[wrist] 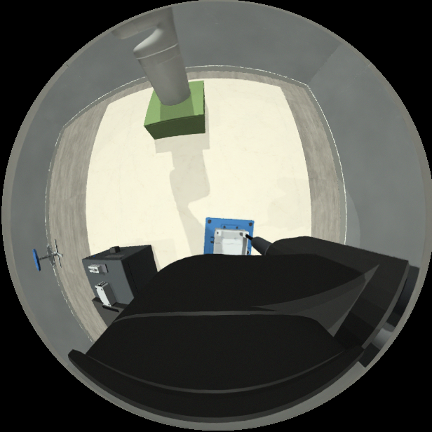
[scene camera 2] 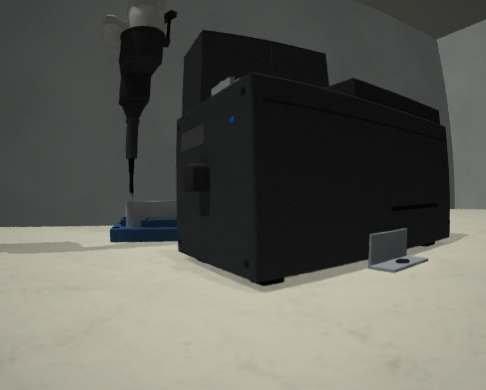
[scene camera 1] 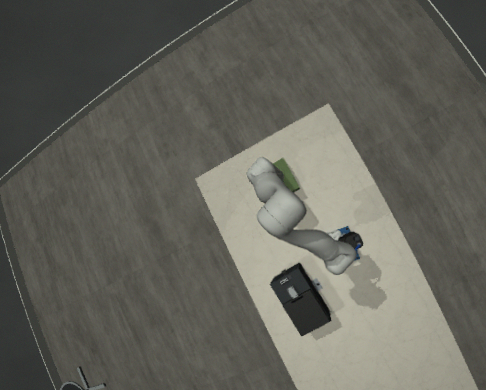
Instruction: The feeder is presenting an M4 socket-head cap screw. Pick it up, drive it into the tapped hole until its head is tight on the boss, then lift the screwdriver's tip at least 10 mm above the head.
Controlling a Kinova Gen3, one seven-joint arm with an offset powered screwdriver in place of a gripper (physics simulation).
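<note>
The black screwdriver, my gripper (scene camera 2: 132,196) (wrist: 245,235), hangs upright with its bit over one corner of the white housing (scene camera 2: 155,207) (wrist: 231,245). A small light piece, seemingly the cap screw (scene camera 2: 132,196), shows at the bit's end, right at the top of the corner boss. Whether its thread is in the hole is too small to tell. The housing sits in the blue fixture (scene camera 2: 145,234) (wrist: 215,221) (scene camera 1: 344,229). In scene camera 1 the arm and screwdriver body hide the tip. The dark screw feeder (scene camera 1: 307,312) (scene camera 2: 320,175) (wrist: 139,270) stands beside the fixture.
A green block (scene camera 1: 287,175) (wrist: 177,125) stands by the arm's base. A small grey bracket (scene camera 2: 387,250) lies beside the feeder on the pale table (scene camera 1: 400,300) (scene camera 2: 225,340) (wrist: 250,150). A blue-seated stool (wrist: 36,260) stands on the floor off the table.
</note>
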